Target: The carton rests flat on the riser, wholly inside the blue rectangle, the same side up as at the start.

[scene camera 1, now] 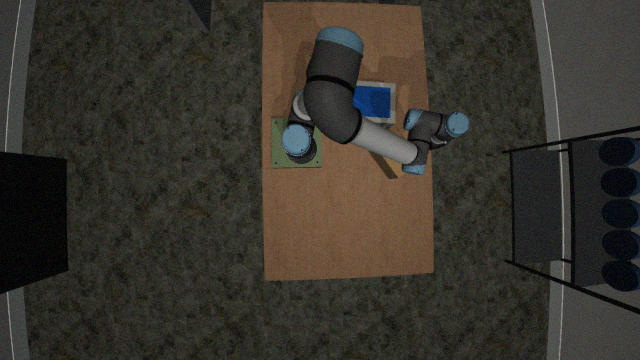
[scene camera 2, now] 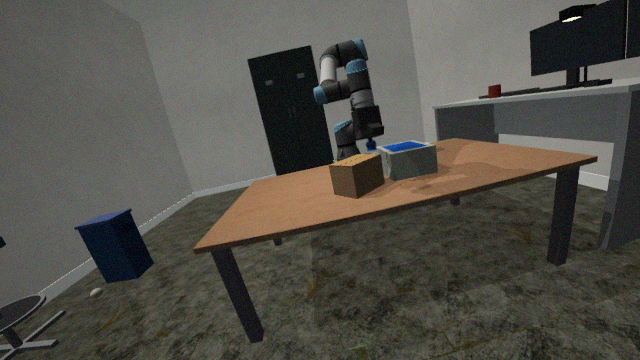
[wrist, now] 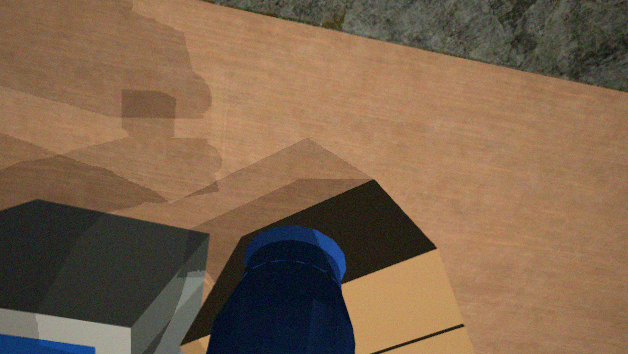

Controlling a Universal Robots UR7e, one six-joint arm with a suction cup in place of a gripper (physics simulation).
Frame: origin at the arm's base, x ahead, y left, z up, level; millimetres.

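Where they show: hand, its tool point: (scene camera 2: 372, 150) (wrist: 294, 266).
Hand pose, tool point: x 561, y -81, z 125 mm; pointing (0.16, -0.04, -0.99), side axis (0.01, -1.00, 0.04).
Note:
Each offset is from my tool point to the centre of the thing. Level surfaces: height alone.
The brown carton {dx -120, dy -30, dz -107 mm} (scene camera 2: 356, 177) (wrist: 405, 305) stands upright on the table beside the riser, turned at an angle to it. In the overhead view it is largely hidden by the arm. The pale grey riser {dx -203, dy +243, dz -112 mm} (scene camera 1: 393, 107) (scene camera 2: 414, 162) (wrist: 90, 260) bears the blue rectangle {dx -203, dy +243, dz -52 mm} (scene camera 1: 380, 102) (scene camera 2: 406, 146) (wrist: 45, 345) on its top, with no carton on the part that shows. My gripper (scene camera 2: 370, 145) (wrist: 295, 250), a blue suction cup, is open and holds nothing. It hangs near the height of the carton's top, close to its riser-side end; the exact gap is unclear.
The wooden table {dz -172 mm} (scene camera 1: 345, 225) (scene camera 2: 280, 210) (wrist: 500, 175) bears the arm's green base plate (scene camera 1: 280, 160). A grey desk (scene camera 2: 550, 120) with monitors stands behind at the right. A blue bin (scene camera 2: 115, 250) stands on the floor at the left.

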